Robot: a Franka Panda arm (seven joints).
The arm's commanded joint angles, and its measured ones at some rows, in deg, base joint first. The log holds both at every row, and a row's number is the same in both.
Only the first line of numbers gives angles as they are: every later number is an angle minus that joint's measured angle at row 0.
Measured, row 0:
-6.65 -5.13 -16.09 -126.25 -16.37 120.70 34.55
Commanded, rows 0 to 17:
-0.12 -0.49 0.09 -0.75 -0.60 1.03 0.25
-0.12 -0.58 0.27 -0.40 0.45 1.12 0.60
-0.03 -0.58 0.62 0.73 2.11 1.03 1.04
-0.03 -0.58 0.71 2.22 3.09 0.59 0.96
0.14 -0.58 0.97 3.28 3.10 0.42 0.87
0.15 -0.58 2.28 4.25 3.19 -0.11 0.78
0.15 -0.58 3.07 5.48 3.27 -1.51 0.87
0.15 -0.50 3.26 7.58 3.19 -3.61 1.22
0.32 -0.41 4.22 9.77 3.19 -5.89 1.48
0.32 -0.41 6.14 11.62 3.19 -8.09 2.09
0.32 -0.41 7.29 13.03 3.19 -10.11 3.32
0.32 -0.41 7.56 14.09 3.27 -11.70 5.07
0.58 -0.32 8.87 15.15 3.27 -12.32 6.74
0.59 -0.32 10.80 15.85 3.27 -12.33 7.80
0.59 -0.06 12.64 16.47 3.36 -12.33 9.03
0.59 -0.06 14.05 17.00 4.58 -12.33 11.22
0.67 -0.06 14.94 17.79 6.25 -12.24 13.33
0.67 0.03 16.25 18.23 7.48 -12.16 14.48
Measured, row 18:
0.93 -0.31 12.81 15.83 4.34 -10.88 10.08
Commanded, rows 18 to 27:
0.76 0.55 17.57 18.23 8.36 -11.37 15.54
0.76 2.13 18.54 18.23 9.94 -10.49 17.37
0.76 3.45 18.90 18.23 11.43 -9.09 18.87
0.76 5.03 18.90 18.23 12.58 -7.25 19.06
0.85 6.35 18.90 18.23 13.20 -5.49 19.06
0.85 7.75 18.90 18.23 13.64 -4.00 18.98
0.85 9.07 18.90 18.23 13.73 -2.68 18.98
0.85 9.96 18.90 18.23 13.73 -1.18 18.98
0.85 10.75 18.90 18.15 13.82 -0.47 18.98
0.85 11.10 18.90 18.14 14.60 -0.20 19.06
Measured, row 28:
1.14 9.07 18.66 16.98 12.90 -1.72 18.33
